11 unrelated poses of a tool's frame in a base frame.
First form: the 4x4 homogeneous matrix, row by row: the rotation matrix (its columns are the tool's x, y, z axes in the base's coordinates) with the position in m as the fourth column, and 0 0 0 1 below. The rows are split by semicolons.
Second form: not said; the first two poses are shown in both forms.
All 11 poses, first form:
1: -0.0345 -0.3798 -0.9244 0.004; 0.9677 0.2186 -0.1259 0.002; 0.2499 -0.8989 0.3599 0.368; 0 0 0 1
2: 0.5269 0.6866 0.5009 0.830; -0.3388 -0.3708 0.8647 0.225; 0.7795 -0.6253 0.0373 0.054; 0 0 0 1
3: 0.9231 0.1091 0.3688 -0.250; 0.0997 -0.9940 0.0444 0.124; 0.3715 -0.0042 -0.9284 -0.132; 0 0 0 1
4: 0.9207 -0.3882 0.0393 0.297; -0.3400 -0.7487 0.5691 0.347; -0.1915 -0.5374 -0.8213 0.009; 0 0 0 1
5: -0.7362 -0.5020 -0.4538 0.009; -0.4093 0.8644 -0.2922 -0.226; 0.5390 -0.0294 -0.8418 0.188; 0 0 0 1
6: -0.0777 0.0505 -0.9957 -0.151; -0.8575 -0.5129 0.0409 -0.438; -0.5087 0.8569 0.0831 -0.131; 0 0 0 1
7: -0.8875 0.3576 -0.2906 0.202; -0.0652 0.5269 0.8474 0.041; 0.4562 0.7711 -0.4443 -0.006; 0 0 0 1
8: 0.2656 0.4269 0.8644 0.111; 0.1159 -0.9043 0.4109 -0.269; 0.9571 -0.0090 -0.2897 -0.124; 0 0 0 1
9: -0.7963 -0.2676 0.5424 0.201; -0.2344 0.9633 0.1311 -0.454; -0.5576 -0.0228 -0.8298 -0.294; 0 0 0 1
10: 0.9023 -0.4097 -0.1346 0.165; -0.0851 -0.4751 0.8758 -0.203; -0.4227 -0.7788 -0.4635 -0.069; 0 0 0 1
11: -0.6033 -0.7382 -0.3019 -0.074; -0.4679 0.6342 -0.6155 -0.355; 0.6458 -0.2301 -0.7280 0.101; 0 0 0 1
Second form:
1: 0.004 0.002 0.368 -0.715 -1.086 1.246
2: 0.830 0.225 0.054 -1.617 -0.302 -1.113
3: -0.250 0.124 -0.132 -3.056 -0.166 -0.588
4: 0.297 0.347 0.009 -2.485 0.518 0.108
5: 0.009 -0.226 0.188 0.663 -2.503 0.234
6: -0.151 -0.438 -0.131 1.505 -0.898 -1.675
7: 0.202 0.041 -0.006 -0.239 -2.337 -1.323
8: 0.111 -0.269 -0.124 -2.273 -0.502 -1.684
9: 0.201 -0.454 -0.294 -0.353 2.527 0.076
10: 0.165 -0.203 -0.069 -2.046 0.356 0.401
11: -0.074 -0.355 0.101 0.941 -2.314 0.660
